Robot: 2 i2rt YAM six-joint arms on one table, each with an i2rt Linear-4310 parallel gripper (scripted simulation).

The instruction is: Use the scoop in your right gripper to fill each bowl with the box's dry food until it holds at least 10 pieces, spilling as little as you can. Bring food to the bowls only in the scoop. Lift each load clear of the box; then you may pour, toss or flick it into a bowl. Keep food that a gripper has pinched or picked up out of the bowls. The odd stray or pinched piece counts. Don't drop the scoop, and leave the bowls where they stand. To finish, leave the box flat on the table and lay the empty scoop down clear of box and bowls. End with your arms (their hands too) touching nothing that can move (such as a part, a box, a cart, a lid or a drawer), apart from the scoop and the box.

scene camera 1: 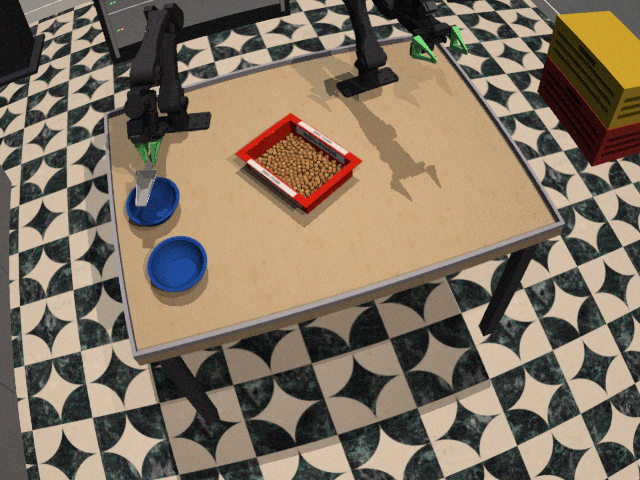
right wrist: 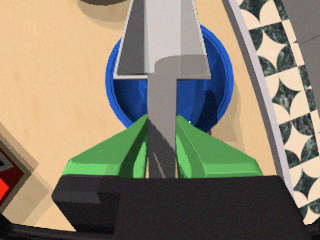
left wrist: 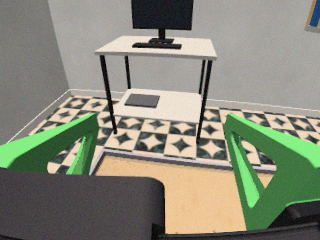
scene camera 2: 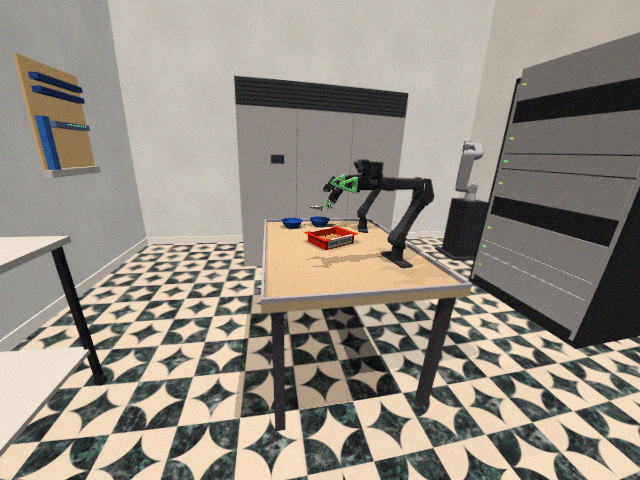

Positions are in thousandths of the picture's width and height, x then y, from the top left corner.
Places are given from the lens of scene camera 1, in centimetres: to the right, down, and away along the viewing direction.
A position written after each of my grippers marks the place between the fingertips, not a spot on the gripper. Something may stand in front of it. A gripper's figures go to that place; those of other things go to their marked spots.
my left gripper (scene camera 1: 707,120): 32, -44, 132
blue bowl (scene camera 1: 277,545): -37, 6, 151
blue bowl (scene camera 1: 257,403): -44, -13, 162
